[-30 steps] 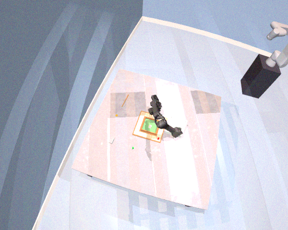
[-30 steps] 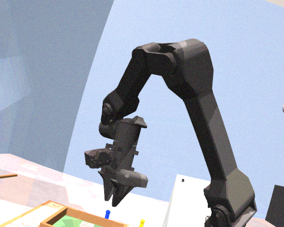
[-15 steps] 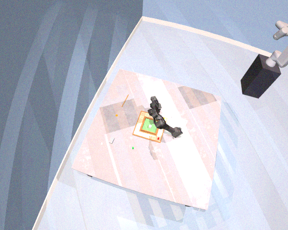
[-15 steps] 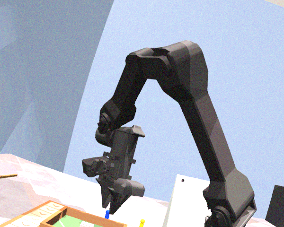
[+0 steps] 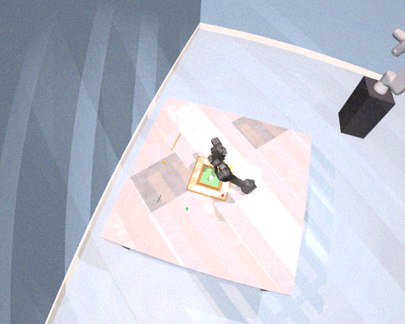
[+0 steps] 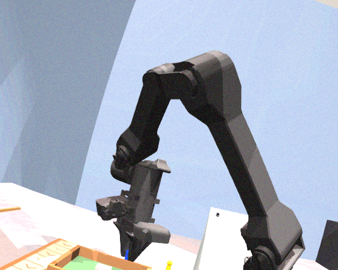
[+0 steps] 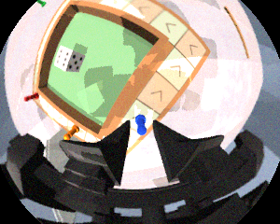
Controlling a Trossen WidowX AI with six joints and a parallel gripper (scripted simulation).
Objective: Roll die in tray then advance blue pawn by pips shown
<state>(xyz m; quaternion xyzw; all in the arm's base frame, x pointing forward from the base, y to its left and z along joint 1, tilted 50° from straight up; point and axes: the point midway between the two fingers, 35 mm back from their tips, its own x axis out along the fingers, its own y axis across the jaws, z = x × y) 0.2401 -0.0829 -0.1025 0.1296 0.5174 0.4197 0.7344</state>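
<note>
My gripper tip is 9 cm past the yellow pawn, 1 cm to the right of it and 1 cm below it. From my gripper tip the other things lie so: orange pawn 10 cm to the left, 8 cm behind, 1 cm above; then blue pawn 1 cm above; then green tray 11 cm to the left, 3 cm ahead, 2 cm below.
</note>
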